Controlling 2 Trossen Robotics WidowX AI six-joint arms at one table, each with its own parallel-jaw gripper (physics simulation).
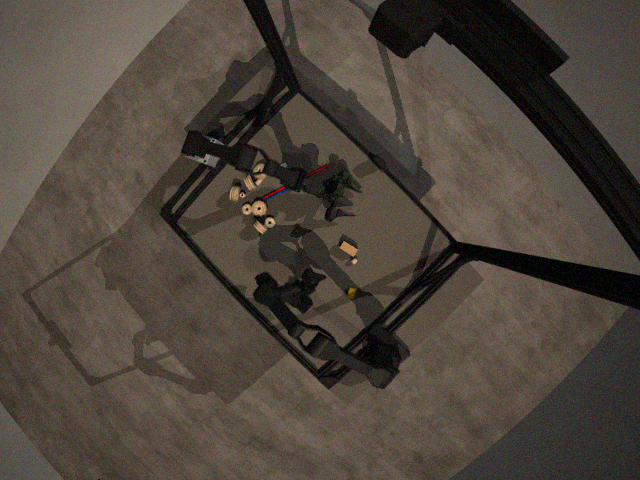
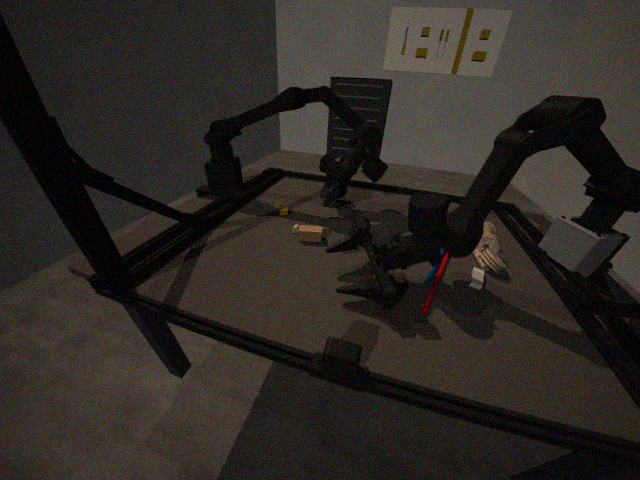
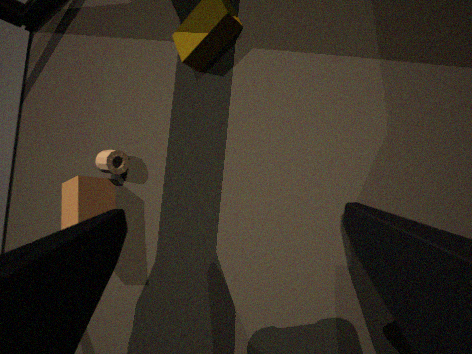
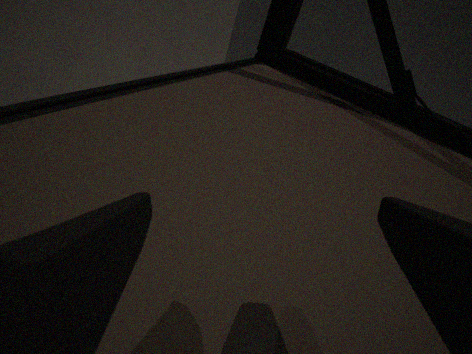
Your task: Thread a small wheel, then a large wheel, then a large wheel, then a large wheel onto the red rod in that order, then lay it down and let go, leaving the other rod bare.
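Places are measured from the left arm's base along level axes (x ahead, y left, z up), in metres.
Where they show: left gripper, between the fingertips: (image 1: pixel 320 283) (image 2: pixel 322 202) (image 3: pixel 236 216); right gripper, between the fingertips: (image 1: pixel 358 203) (image 2: pixel 330 269) (image 4: pixel 265 205); left arm's base, origin of its link: (image 1: pixel 384 367) (image 2: pixel 222 160); right arm's base, origin of its link: (image 1: pixel 200 147) (image 2: pixel 592 226).
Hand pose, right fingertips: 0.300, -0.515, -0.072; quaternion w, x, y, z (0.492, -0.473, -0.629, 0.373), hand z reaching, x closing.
Observation:
Each offset is from my right fingertips to the top centre of the thing, as dx, dy, dz.
The red rod @(+0.249, +0.002, -0.026) (image 1: pixel 317 170) (image 2: pixel 435 283) lies on the table with the blue rod @(+0.266, +0.038, -0.026) (image 1: pixel 279 192) (image 2: pixel 430 275) close beside it. The right arm hides parts of both; their visible parts are bare. Pale wooden wheels lie in a loose group past one rod end: a large wheel @(+0.341, +0.142, -0.015) (image 1: pixel 258 208), small wheels @(+0.387, +0.161, -0.023) (image 1: pixel 247 209) @(+0.286, +0.178, -0.023) (image 1: pixel 269 222), and several more partly overlapping. My right gripper (image 1: pixel 355 201) (image 2: pixel 333 271) (image 4: pixel 265 205) is open and empty, above the table beyond the rods' other end. My left gripper (image 1: pixel 317 292) (image 3: pixel 236 216) is open and empty, away from rods and wheels.
An orange block @(-0.023, +0.164, -0.006) (image 1: pixel 348 248) (image 2: pixel 310 233) (image 3: pixel 70 202) lies beside a small pale hollow cylinder @(-0.057, +0.199, -0.017) (image 1: pixel 354 260) (image 2: pixel 295 229) (image 3: pixel 112 161). A yellow block @(-0.092, +0.317, -0.021) (image 1: pixel 351 293) (image 2: pixel 283 210) (image 3: pixel 205 40) lies farther off. A white block @(+0.323, -0.024, -0.024) (image 2: pixel 477 277) lies near the wheels. Dark rails edge the table.

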